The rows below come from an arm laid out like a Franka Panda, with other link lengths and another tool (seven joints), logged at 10 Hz.
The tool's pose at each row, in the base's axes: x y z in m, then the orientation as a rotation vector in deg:
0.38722, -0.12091, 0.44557, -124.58, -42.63, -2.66
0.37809, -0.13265, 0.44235, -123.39, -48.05, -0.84
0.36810, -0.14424, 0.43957, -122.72, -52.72, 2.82
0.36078, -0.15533, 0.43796, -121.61, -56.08, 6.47
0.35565, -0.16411, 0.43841, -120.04, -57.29, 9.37
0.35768, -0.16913, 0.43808, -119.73, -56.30, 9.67
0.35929, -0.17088, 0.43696, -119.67, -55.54, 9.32
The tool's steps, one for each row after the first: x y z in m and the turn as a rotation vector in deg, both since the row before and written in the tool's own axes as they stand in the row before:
-0.01422, 0.00321, -0.00436, 0.43, -3.14, -3.40
-0.01507, 0.00146, -0.00357, 0.45, -4.23, -2.16
-0.01276, 0.00145, -0.00378, 1.03, -3.62, -1.41
-0.00944, 0.00007, -0.00381, 1.78, -2.13, -0.41
-0.00222, 0.00334, -0.00366, 0.66, 0.30, 0.61
-0.00034, 0.00241, -0.00100, 0.20, 0.58, 0.35

